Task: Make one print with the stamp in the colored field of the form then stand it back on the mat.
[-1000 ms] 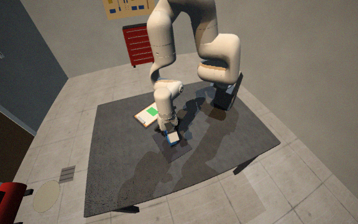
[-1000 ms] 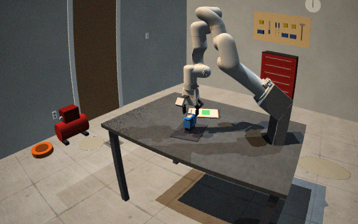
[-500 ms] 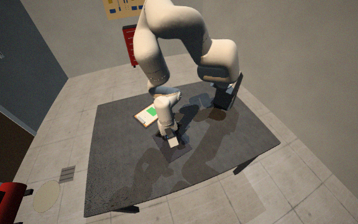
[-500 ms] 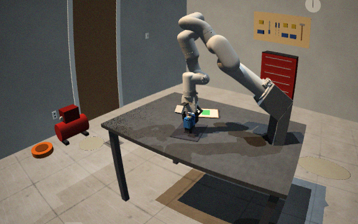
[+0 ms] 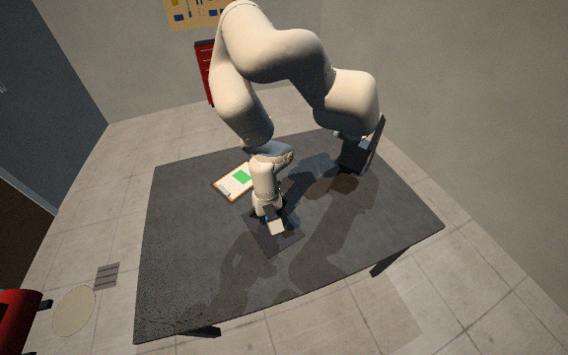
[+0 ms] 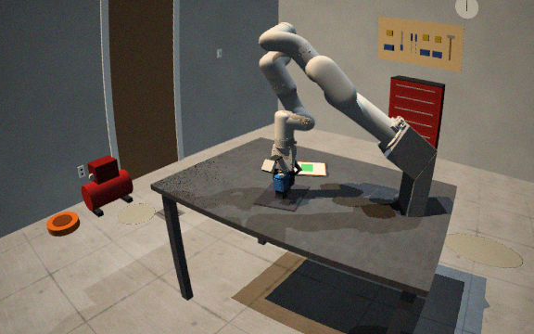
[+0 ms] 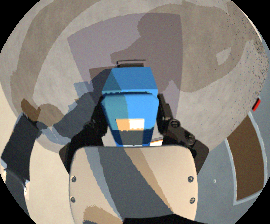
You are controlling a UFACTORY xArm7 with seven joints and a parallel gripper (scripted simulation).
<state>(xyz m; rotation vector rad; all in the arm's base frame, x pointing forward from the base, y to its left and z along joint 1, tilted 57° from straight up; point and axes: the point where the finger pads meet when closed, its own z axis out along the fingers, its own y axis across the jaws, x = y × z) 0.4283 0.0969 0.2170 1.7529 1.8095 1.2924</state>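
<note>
My gripper is now 2 cm above the blue stamp. From my hand the other things lie so: mat 7 cm below; then form 14 cm ahead, 27 cm to the right, 6 cm below.
</note>
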